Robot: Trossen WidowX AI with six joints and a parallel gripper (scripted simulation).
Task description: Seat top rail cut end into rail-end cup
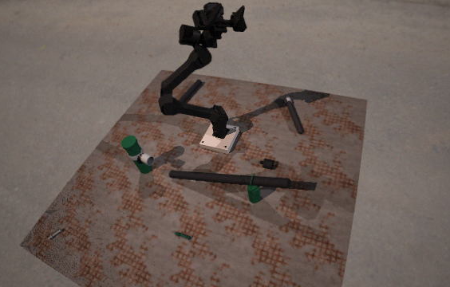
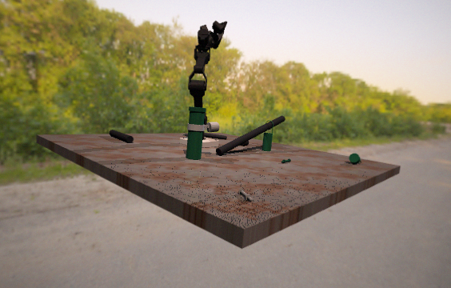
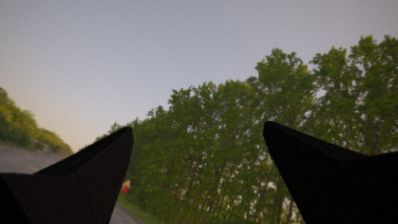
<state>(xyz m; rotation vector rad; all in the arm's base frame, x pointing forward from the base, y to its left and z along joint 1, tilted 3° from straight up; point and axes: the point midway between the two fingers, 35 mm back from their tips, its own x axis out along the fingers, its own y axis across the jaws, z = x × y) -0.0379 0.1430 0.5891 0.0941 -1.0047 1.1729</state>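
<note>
The grey rail-end cup is 350 mm ahead of my gripper tip, 310 mm to the right of it and 520 mm below it. Also, from my gripper tip: short green post (260 mm ahead, 160 mm to the left, 550 mm below); then small dark fitting (100 mm ahead, 130 mm to the left, 630 mm below); then short dark tube (170 mm behind, 490 mm to the right, 630 mm below).
</note>
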